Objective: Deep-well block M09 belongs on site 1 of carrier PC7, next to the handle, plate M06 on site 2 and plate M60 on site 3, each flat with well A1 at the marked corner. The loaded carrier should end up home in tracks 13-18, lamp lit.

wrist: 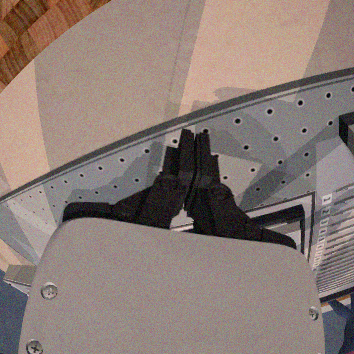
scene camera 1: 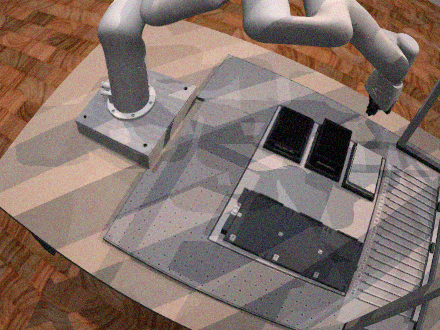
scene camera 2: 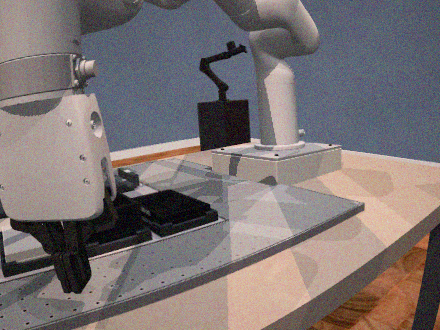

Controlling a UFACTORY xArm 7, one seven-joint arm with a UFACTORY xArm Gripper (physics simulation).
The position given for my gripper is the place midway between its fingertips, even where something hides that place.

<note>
My gripper (scene camera 2: 77, 286) is shut and holds nothing. Also in view: a pale lidded plate (scene camera 1: 363, 173). A dark carrier (scene camera 1: 258, 224) sits on a perforated deck (wrist: 266, 152).
The pale lidded plate also shows in scene camera 2 (scene camera 2: 27, 248). My gripper also shows in scene camera 1 (scene camera 1: 370, 113). The wrist view misses the dark carrier, which is hidden by my gripper.
</note>
